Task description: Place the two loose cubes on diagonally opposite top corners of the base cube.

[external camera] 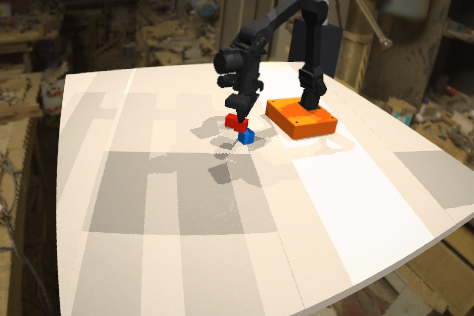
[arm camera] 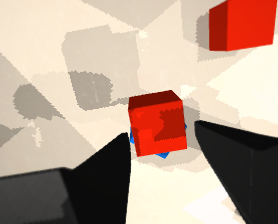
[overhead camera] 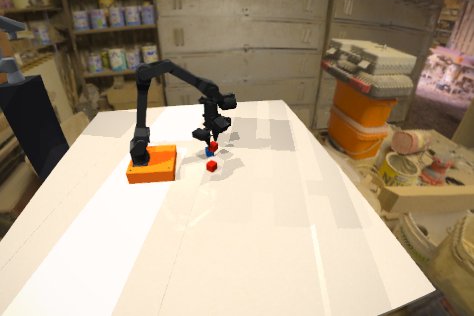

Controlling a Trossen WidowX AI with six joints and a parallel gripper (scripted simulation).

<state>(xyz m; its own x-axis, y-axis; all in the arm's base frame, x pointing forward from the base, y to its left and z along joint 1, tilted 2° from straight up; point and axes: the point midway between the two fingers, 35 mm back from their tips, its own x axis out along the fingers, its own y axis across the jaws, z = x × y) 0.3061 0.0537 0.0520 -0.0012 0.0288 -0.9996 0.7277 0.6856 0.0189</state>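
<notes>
Right now my gripper tip is 10 mm past the blue cube, 10 mm to the right of it and 50 mm above it.
</notes>
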